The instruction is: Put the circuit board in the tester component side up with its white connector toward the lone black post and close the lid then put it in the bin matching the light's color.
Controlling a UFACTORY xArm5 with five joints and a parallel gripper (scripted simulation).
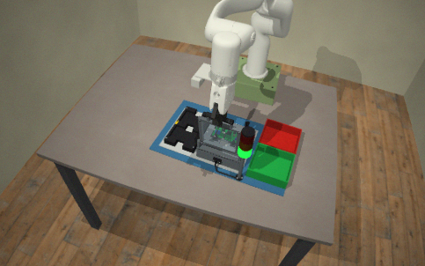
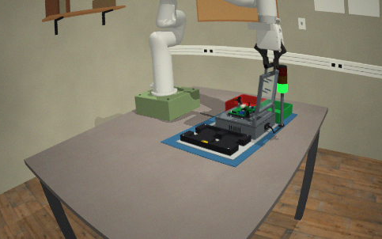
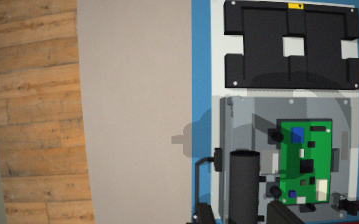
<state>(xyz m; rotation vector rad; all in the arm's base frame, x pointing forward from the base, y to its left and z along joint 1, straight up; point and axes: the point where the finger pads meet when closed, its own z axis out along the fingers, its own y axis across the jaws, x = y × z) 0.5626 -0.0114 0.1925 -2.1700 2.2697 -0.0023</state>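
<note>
My gripper is now 13 cm past the green circuit board, 1 cm to the right of it and 20 cm above it. Round my hand: green bin 8 cm behind, 20 cm to the left, 26 cm below; then clear lid 2 cm behind, 9 cm below; then nest 13 cm behind, 1 cm to the left, 21 cm below.
</note>
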